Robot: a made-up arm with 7 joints. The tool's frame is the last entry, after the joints. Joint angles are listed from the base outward. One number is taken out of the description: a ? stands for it. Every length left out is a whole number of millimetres.
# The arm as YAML. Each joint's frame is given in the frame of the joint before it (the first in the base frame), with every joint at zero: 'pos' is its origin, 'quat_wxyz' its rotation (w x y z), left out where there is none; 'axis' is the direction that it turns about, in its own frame. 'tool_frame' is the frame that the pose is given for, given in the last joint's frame.
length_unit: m
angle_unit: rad
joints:
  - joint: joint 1
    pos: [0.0, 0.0, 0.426]
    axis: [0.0, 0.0, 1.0]
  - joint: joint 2
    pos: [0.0, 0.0, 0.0]
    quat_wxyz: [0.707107, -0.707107, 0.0, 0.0]
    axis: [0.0, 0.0, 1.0]
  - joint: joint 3
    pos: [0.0, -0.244, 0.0]
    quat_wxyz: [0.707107, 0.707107, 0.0, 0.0]
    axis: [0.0, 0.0, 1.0]
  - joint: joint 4
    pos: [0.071, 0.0, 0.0]
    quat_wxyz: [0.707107, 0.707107, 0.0, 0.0]
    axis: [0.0, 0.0, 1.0]
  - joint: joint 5
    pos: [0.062, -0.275, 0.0]
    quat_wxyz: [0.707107, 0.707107, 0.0, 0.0]
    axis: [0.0, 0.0, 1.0]
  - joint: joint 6
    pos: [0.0, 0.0, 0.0]
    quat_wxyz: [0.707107, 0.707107, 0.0, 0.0]
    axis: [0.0, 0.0, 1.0]
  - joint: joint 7
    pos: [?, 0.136, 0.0]
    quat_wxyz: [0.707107, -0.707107, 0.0, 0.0]
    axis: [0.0, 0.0, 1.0]
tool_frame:
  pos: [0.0, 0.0, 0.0]
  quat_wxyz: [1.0, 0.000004, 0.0, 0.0]
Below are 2 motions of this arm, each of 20 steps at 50 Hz.
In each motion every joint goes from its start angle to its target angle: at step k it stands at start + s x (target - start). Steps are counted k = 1, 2, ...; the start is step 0. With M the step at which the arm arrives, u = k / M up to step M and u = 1 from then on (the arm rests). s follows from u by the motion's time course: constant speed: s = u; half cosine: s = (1 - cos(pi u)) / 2; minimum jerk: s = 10 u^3 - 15 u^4 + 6 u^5.
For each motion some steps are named. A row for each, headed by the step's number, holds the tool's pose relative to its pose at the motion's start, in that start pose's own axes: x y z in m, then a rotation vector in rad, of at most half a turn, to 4 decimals.
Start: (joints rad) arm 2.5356 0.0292 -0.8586 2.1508 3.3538 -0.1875 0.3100
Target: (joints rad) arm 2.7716 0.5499 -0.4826 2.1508 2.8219 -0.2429 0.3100
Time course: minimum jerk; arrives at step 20
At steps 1, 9, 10, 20:
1: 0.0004 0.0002 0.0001 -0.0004 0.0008 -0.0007
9: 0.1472 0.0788 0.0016 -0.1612 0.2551 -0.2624
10: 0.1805 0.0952 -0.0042 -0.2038 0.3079 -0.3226
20: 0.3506 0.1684 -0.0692 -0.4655 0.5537 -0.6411

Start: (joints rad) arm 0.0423 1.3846 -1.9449 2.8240 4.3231 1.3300 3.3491
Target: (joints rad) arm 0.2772 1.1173 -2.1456 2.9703 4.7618 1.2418 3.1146
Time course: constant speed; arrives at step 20
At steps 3, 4, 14, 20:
3: 0.0180 -0.0026 0.0353 -0.0424 0.0607 -0.0041
4: 0.0244 -0.0034 0.0467 -0.0569 0.0801 -0.0047
14: 0.0960 -0.0082 0.1485 -0.2083 0.2522 0.0086
20: 0.1441 -0.0081 0.1993 -0.3018 0.3355 0.0320

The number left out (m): 0.106
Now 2 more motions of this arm.
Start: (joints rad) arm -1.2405 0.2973 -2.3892 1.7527 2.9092 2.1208 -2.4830
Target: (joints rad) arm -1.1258 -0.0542 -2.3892 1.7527 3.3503 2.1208 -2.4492
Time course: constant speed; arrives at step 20
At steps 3, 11, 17, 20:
3: 0.0105 0.0207 -0.0230 -0.0994 0.0357 -0.0377
11: 0.0384 0.0648 -0.0958 -0.3626 0.1225 -0.1440
17: 0.0588 0.0854 -0.1593 -0.5579 0.1788 -0.2300
20: 0.0687 0.0911 -0.1932 -0.6545 0.2038 -0.2753

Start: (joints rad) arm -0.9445 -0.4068 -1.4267 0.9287 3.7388 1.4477 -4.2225
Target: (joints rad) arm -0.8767 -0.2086 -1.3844 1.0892 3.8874 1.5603 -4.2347
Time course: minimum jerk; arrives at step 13
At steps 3, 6, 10, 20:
3: 0.0069 -0.0015 0.0015 -0.0132 0.0139 0.0013
6: 0.0361 -0.0082 0.0050 -0.0655 0.0703 0.0105
10: 0.0794 -0.0187 0.0033 -0.1341 0.1479 0.0347
20: 0.0870 -0.0206 0.0022 -0.1453 0.1609 0.0402

